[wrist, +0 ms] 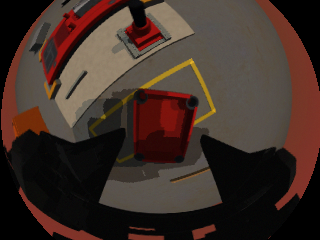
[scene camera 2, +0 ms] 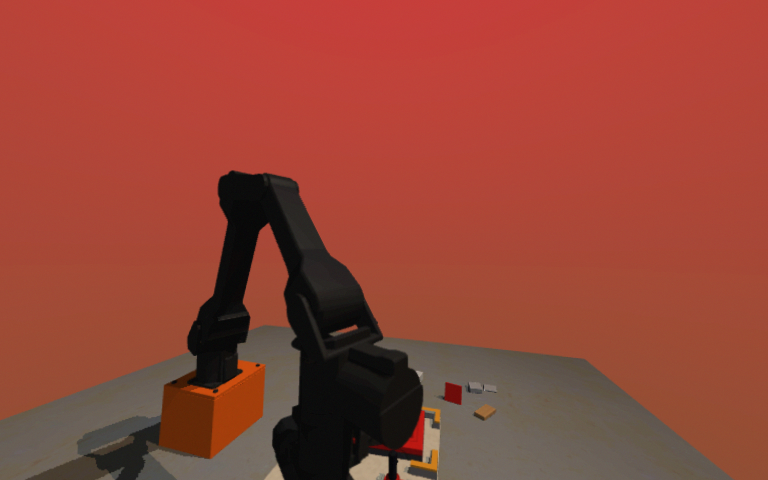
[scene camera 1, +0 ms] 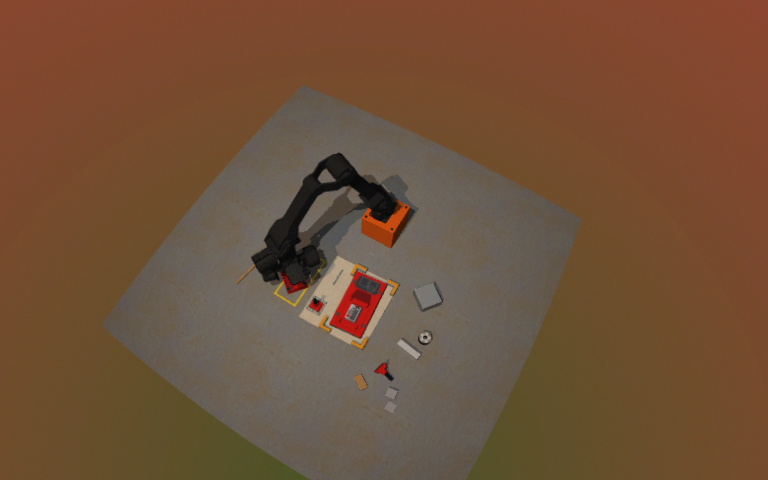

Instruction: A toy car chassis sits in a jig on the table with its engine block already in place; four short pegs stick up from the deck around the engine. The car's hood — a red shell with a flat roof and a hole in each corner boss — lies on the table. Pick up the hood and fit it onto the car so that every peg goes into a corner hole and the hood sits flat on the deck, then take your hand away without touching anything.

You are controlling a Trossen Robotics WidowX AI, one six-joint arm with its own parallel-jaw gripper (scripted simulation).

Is my gripper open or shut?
Open.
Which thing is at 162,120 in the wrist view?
A red hood.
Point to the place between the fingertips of my gripper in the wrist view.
164,135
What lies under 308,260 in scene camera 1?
My gripper.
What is my gripper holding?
Nothing.
